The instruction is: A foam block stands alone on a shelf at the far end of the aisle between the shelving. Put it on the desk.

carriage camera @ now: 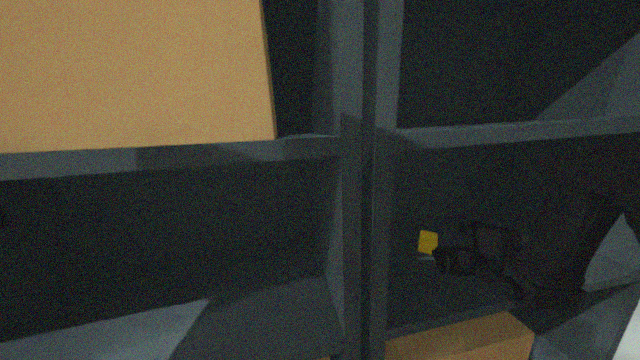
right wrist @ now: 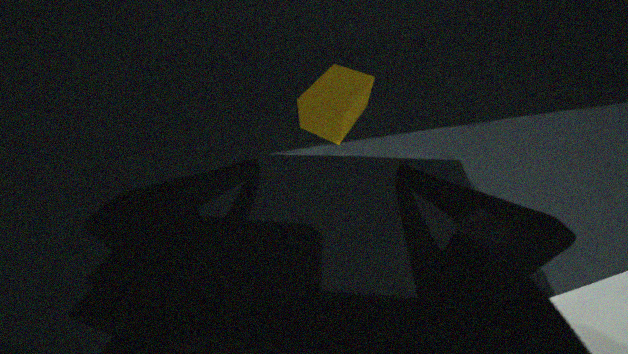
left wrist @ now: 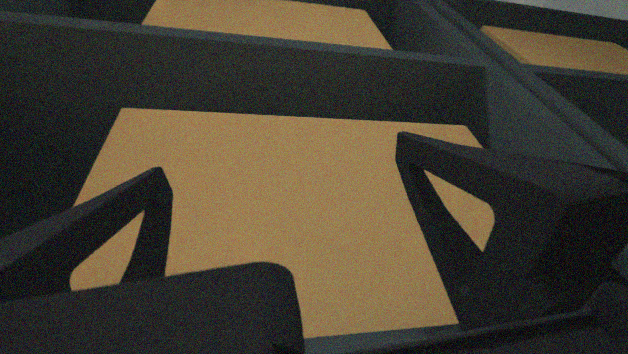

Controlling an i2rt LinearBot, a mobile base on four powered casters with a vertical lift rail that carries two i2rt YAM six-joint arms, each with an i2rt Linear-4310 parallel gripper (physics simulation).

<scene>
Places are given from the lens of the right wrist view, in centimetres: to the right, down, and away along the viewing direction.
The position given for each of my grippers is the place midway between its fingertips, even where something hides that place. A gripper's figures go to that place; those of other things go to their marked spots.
my right gripper (right wrist: 326,169): 1, 0, 13
yellow foam block (right wrist: 329,108): 2, -8, 21
</scene>
